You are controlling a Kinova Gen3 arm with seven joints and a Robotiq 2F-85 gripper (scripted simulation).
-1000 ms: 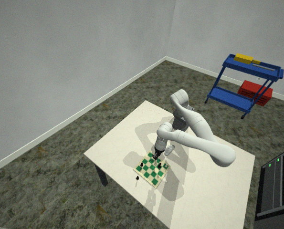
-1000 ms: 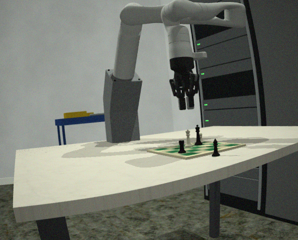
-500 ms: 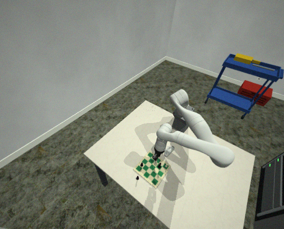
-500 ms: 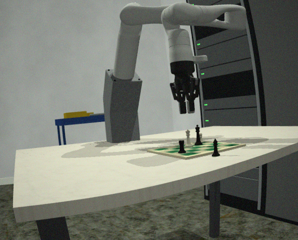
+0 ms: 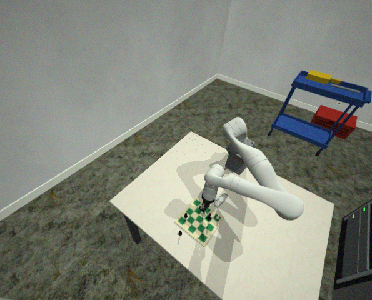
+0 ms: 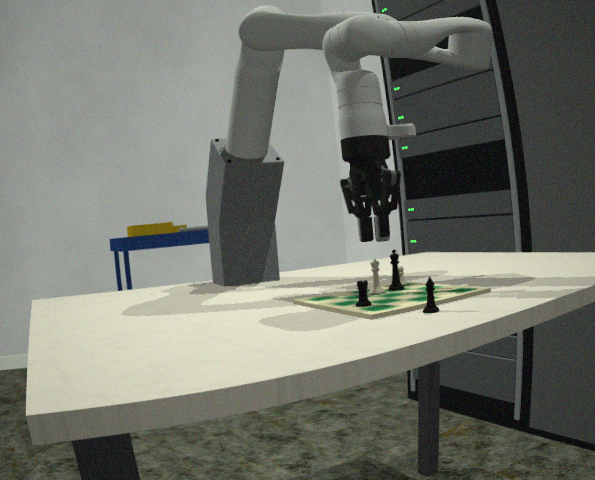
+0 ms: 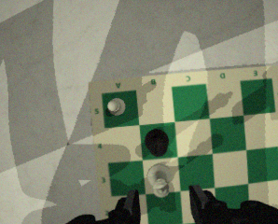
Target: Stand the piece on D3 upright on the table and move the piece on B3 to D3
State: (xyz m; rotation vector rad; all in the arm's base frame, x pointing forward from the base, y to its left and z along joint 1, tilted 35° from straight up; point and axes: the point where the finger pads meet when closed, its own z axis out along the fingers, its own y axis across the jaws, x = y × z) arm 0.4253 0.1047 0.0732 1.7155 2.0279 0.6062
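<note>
My gripper is now 70 mm above the white piece. The rest, counted from my hand: white pawn: 50 mm behind, 70 mm to the left, 80 mm below; then chessboard: 40 mm ahead, 100 mm below; then tall black piece: 10 mm behind, 40 mm to the left, 70 mm below.
</note>
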